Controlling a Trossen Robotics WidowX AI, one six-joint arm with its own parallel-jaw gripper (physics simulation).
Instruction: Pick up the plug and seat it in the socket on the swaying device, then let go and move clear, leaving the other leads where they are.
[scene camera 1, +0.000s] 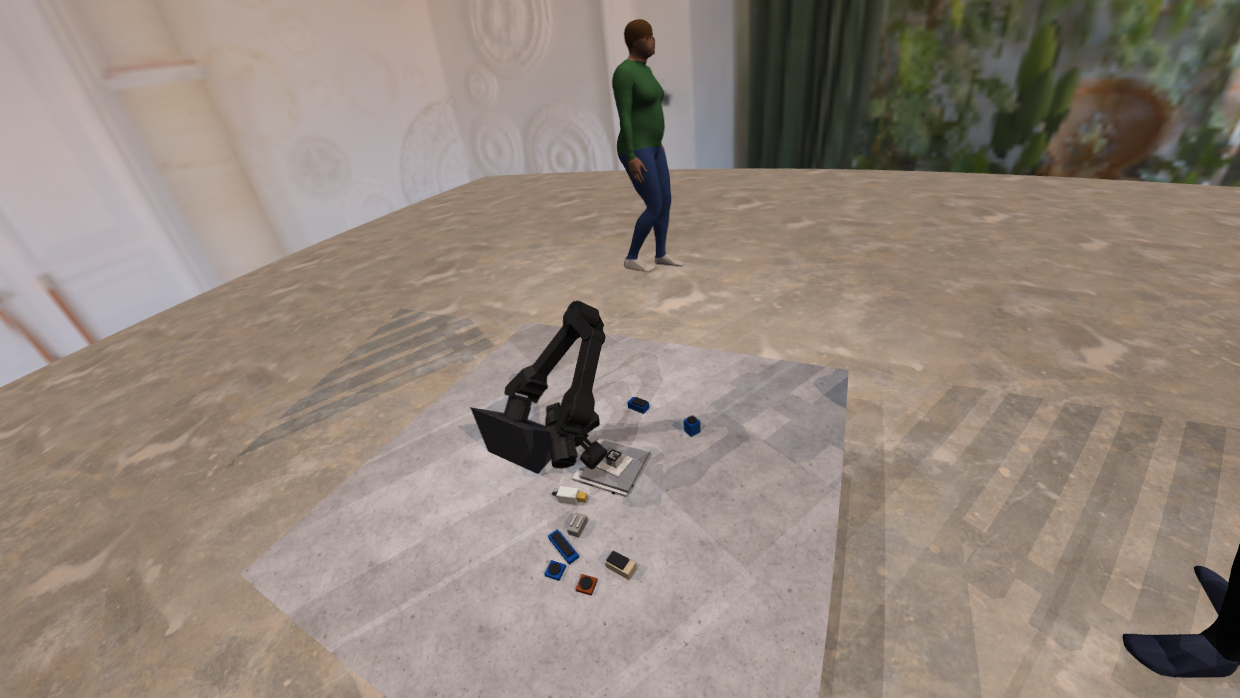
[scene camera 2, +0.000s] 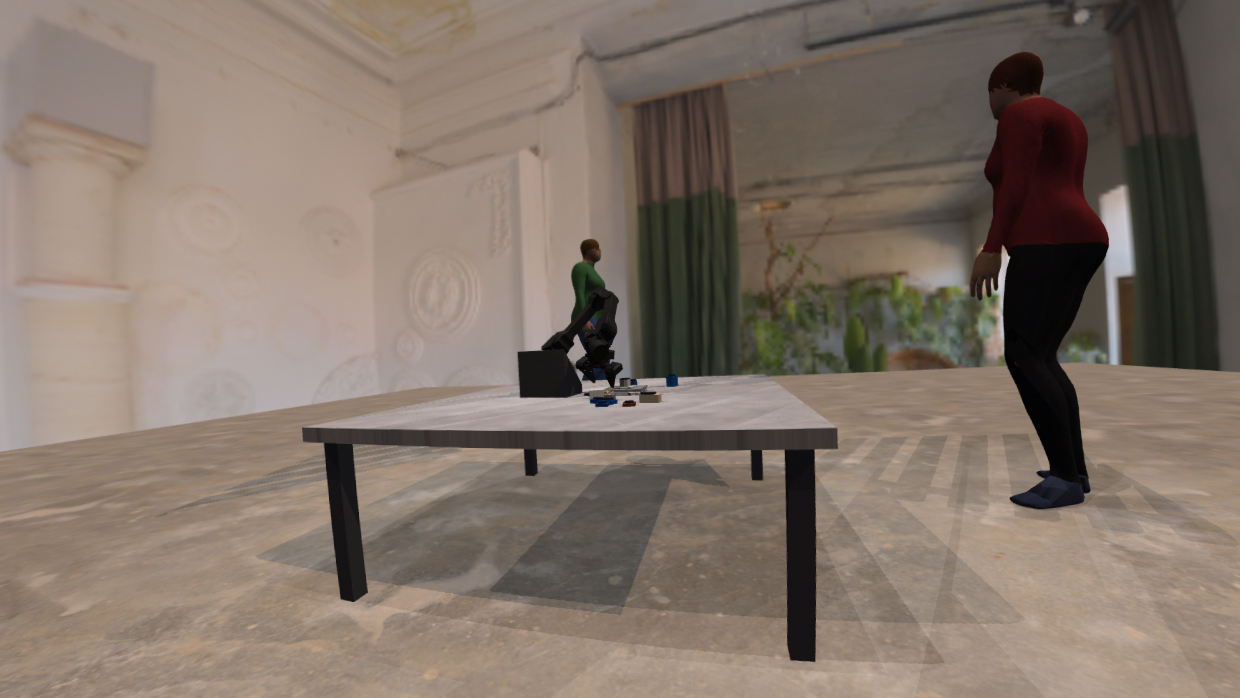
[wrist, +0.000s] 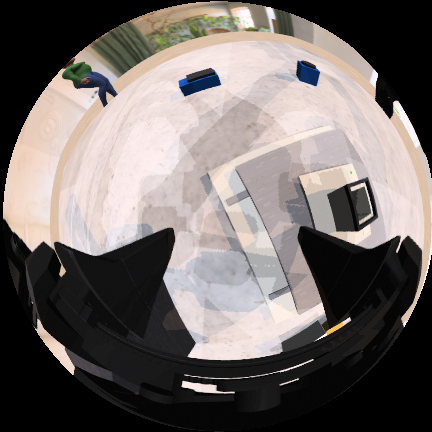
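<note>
The plug (scene camera 1: 570, 495) has a white body and a yellow end. It lies on the table beside the device; in the wrist view its yellow end (wrist: 335, 328) shows partly behind the right finger. The device is a flat grey plate (scene camera 1: 607, 478) (wrist: 265, 180) on a pale base, with a cream pad on top. The socket, a black square housing (scene camera 1: 613, 455) (wrist: 343, 211), stands open-ended on that pad. My gripper (scene camera 1: 595, 454) (wrist: 238, 233) is open and empty, low over the near-arm side of the device. Its fingertips are small and dark in the scene views.
A grey connector (scene camera 1: 577, 523), a long blue block (scene camera 1: 563, 546), a small blue block (scene camera 1: 555, 569), an orange block (scene camera 1: 586, 584) and a beige block (scene camera 1: 620, 563) lie past the plug. Two blue blocks (scene camera 1: 638, 404) (scene camera 1: 691, 425) (wrist: 200, 82) (wrist: 308, 73) stand beyond the device.
</note>
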